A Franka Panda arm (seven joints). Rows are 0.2 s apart.
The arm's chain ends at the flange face. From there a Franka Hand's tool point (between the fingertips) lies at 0.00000 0.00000 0.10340 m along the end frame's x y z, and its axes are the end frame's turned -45 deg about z.
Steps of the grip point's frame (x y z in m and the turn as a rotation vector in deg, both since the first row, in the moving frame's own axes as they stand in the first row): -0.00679, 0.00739, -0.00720, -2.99, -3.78, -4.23; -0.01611, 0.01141, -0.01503, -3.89, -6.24, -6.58; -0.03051, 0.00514, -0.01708, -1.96, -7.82, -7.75; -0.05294, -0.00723, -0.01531, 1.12, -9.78, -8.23; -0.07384, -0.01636, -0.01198, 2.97, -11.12, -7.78; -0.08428, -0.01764, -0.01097, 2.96, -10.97, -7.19
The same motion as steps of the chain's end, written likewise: 0.00111, 0.00137, -0.00683, -4.79, -0.56, -4.23; -0.00108, 0.00642, -0.01418, -7.16, -1.66, -6.58; -0.01135, 0.01230, -0.01606, -6.92, -4.14, -7.75; -0.02954, 0.02037, -0.01379, -6.12, -7.71, -8.23; -0.04668, 0.02913, -0.00990, -5.76, -9.96, -7.78; -0.05509, 0.03588, -0.00895, -5.66, -9.85, -7.19
